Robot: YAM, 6 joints.
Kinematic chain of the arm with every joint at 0, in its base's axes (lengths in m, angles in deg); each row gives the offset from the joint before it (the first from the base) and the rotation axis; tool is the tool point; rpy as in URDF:
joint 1: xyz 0 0 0.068 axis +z
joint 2: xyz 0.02 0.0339 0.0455 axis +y
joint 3: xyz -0.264 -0.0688 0 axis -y
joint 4: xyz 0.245 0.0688 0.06 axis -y
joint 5: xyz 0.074 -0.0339 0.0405 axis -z
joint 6: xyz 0.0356 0 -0.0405 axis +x
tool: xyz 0 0 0 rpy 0 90 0
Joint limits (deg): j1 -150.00..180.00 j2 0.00..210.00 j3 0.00..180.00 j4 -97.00..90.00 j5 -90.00..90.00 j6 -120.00..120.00
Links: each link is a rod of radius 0.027 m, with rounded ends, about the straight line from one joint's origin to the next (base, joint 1, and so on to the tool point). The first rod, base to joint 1, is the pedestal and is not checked.
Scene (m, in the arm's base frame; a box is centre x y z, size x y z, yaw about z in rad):
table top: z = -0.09
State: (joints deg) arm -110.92 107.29 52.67 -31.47 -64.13 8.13
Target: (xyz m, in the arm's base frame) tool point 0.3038 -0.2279 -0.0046
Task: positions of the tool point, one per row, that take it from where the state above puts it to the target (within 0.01 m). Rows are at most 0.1 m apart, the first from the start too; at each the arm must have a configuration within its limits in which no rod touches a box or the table.
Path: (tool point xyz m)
1: -0.0072 -0.3173 0.0931
2: 0.0712 -0.3285 0.0721
3: 0.1537 -0.3178 0.0488
4: 0.2335 -0.2839 0.0231
5: 0.3038 -0.2279 -0.0046

